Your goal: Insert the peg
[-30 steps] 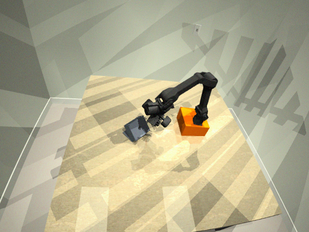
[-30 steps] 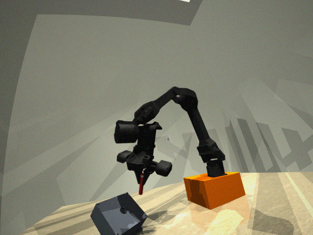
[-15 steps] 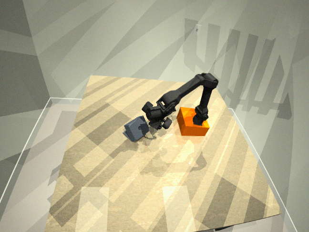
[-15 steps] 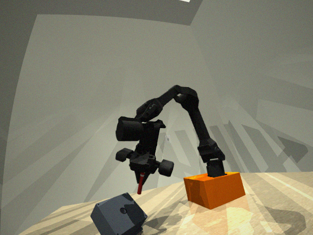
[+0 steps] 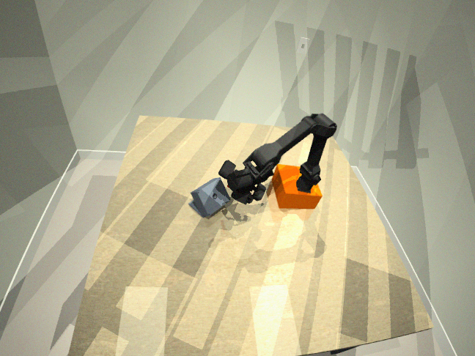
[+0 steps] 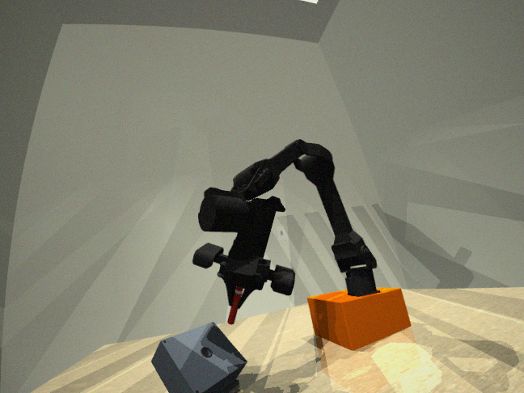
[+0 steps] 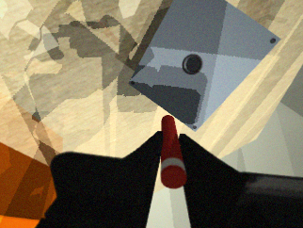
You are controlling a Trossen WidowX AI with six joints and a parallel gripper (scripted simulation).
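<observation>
Right now my gripper tip is 9 cm above the grey-blue sloped panel and 8 cm short of it. The rest, counted from my gripper tip: red round peg: 2 cm above, 1 cm to the left, 1 cm behind.
</observation>
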